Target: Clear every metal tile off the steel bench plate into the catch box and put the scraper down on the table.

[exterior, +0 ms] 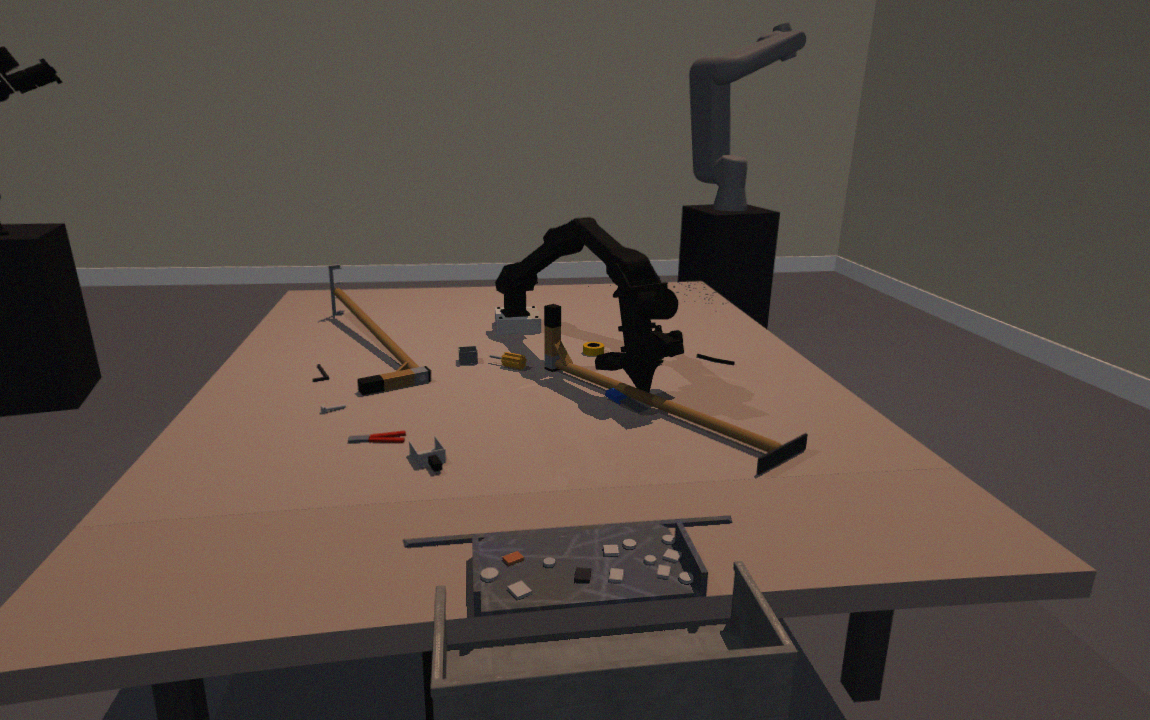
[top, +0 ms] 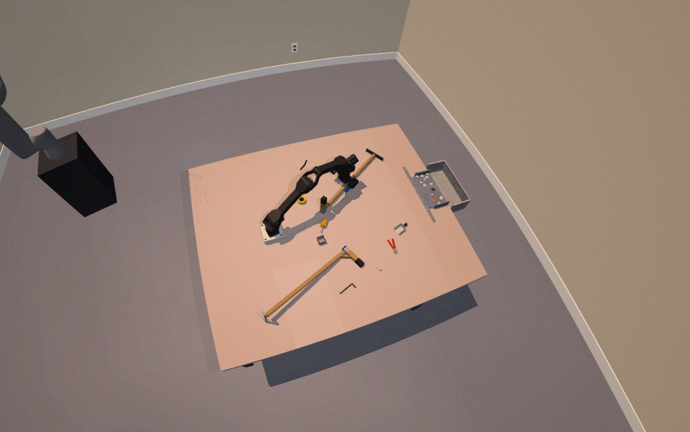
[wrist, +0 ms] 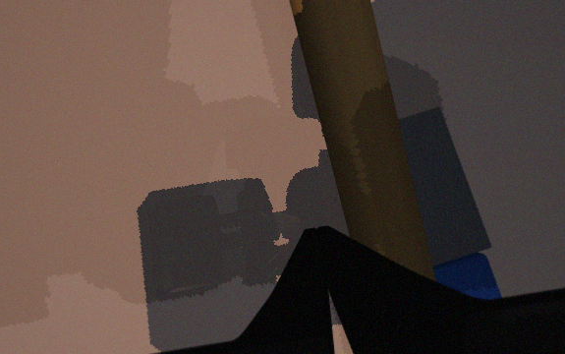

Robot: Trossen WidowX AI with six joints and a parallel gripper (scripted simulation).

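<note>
The long scraper is 30 mm ahead of my gripper tip, 10 mm to the right of it and 50 mm above it. Also, from my gripper tip: yellow tape roll 310 mm behind; blue-handled putty knife 50 mm to the right; wood block 230 mm behind, 100 mm to the left, 10 mm above.
</note>
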